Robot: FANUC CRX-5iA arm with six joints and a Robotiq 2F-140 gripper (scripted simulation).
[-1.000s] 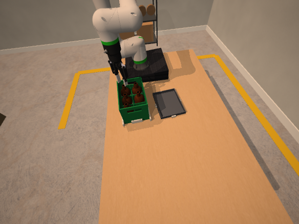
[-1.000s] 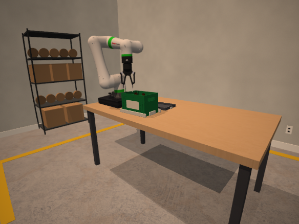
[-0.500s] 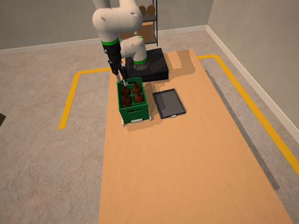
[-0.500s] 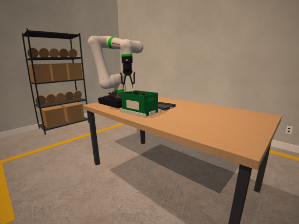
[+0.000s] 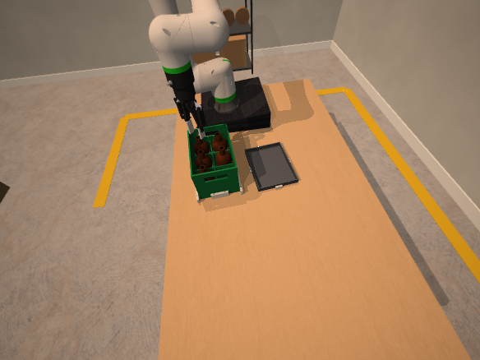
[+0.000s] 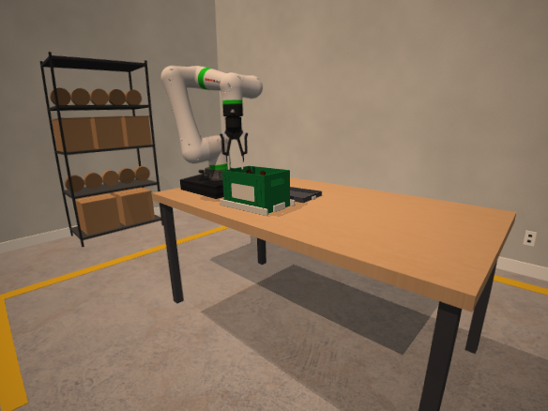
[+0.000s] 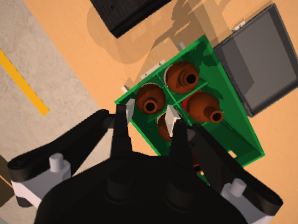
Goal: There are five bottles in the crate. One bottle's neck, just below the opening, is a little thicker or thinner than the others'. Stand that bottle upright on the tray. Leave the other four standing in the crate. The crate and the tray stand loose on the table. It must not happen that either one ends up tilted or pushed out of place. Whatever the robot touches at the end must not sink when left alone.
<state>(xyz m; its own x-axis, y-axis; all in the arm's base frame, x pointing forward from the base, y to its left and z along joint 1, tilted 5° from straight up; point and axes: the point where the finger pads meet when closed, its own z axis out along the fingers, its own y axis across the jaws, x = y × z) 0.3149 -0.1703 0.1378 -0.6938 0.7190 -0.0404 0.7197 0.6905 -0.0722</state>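
Now: the glass bottle 9 cm to the left of my hand and 12 cm below it. Also, from my hand: dark grey tray (12 cm ahead, 31 cm to the left, 20 cm below); green crate (9 cm ahead, 4 cm to the left, 13 cm below).
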